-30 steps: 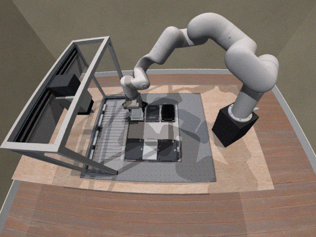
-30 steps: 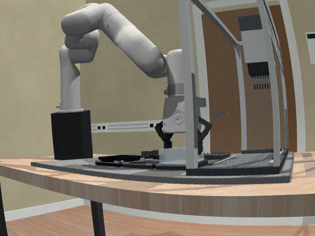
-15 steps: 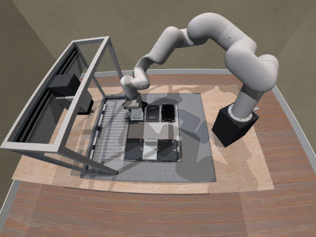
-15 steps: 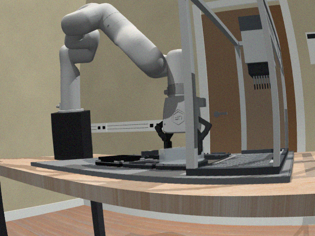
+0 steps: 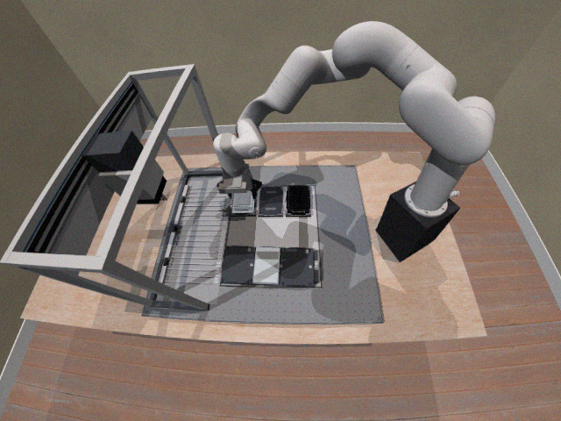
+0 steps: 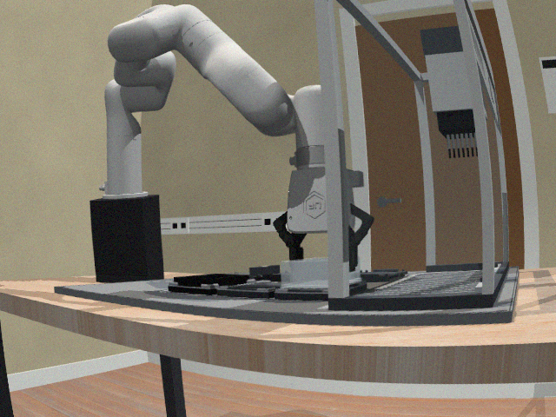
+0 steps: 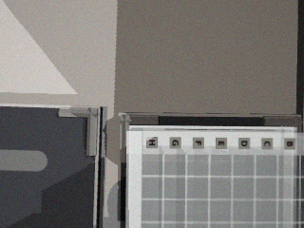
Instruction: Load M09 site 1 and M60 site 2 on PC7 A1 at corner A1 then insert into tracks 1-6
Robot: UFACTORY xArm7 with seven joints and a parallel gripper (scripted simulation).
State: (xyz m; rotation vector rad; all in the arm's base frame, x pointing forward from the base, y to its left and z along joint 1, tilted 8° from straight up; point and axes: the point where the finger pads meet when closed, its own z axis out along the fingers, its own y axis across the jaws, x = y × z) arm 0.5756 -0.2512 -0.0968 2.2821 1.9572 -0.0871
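Right now my hand is 110 mm past the nest S2, 40 mm above it and 20 mm to the right of it. Round my hand: black plate m06 (220 mm behind, 40 mm to the left, 30 mm below); then deep-well block M09 (10 mm below); then frame post (200 mm above, 160 mm to the right, 60 mm ahead).
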